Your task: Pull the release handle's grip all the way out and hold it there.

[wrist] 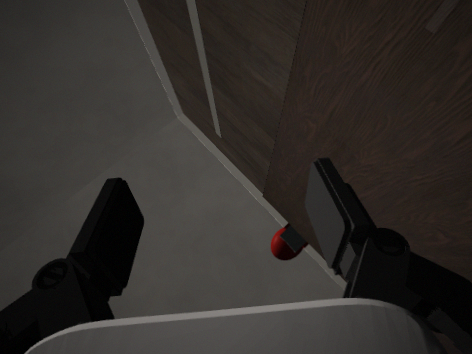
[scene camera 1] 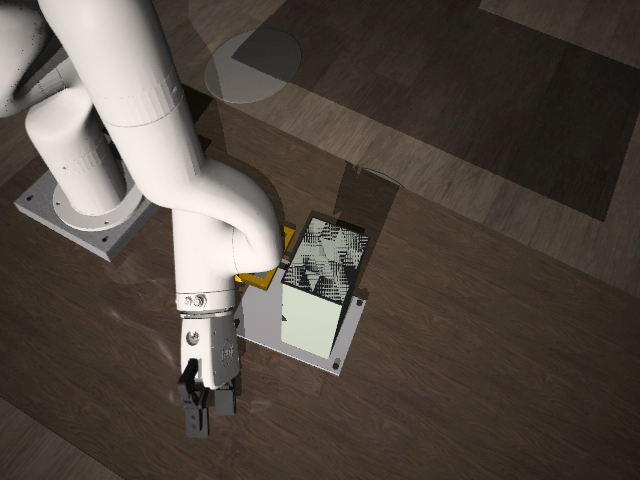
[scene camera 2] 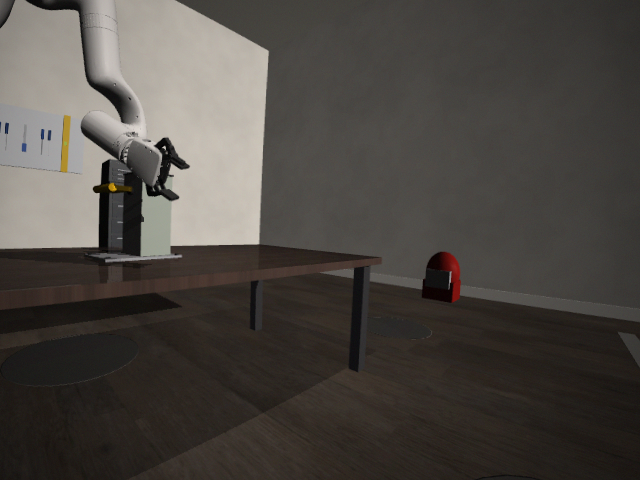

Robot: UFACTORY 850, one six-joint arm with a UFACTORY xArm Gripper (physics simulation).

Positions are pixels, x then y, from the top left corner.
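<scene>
My gripper is visible in scene camera 1 (212,425), and also in scene camera 2 and the wrist view. On my gripper, (wrist: 68,258) and (scene camera 2: 173,157) are the same spot.
</scene>
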